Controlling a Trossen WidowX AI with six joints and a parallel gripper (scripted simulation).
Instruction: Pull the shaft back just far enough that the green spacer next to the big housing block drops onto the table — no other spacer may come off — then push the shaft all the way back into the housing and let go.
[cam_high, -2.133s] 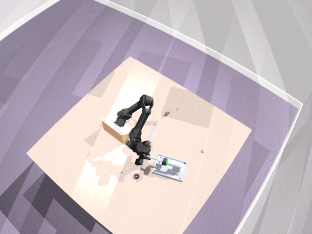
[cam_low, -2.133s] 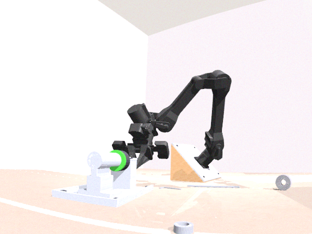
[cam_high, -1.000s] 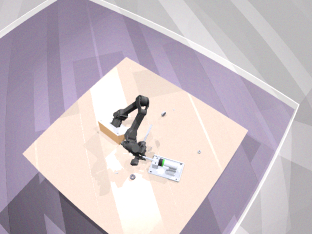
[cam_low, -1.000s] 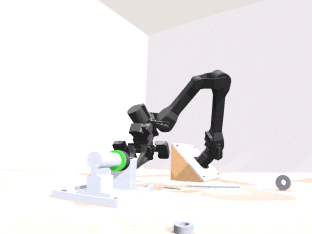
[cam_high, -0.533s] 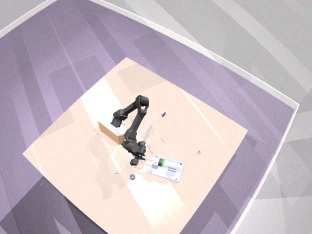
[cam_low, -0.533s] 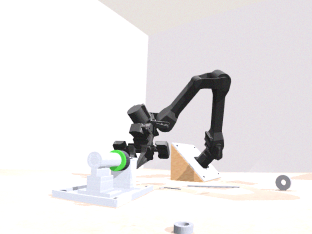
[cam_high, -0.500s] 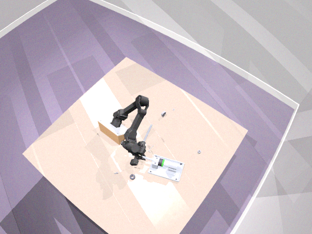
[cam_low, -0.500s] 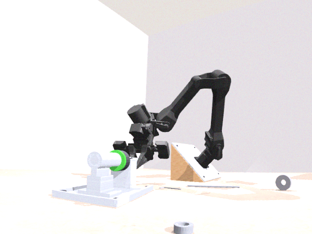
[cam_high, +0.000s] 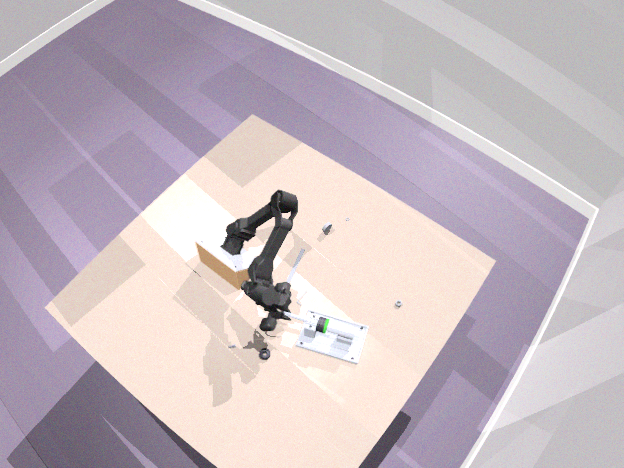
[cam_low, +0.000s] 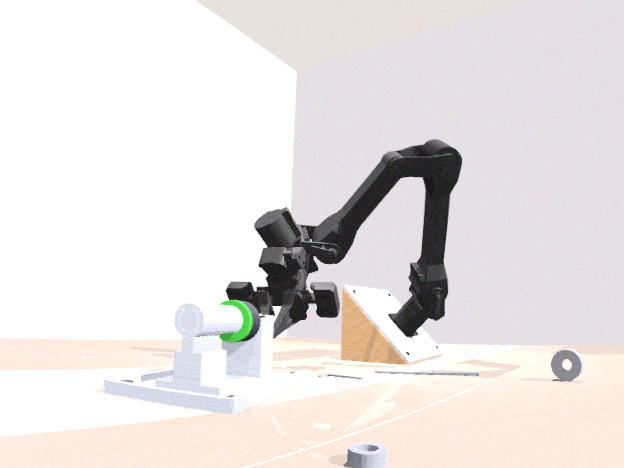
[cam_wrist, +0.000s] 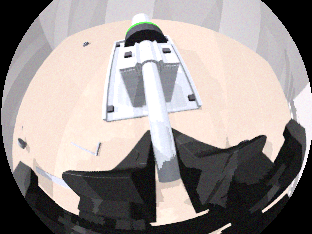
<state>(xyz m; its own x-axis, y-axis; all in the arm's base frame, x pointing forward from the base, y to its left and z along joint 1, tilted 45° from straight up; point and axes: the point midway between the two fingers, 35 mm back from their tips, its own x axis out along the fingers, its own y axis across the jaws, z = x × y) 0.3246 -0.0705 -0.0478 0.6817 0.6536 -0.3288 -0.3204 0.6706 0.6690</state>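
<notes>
The grey shaft lies 5 cm ahead of my gripper tip, 2 cm to the left of it and 2 cm above it. The rest, counted from my gripper tip: green spacer: 12 cm ahead, 4 cm to the left, 2 cm above; then dark spacer: 9 cm ahead, 3 cm to the left, 2 cm above.
</notes>
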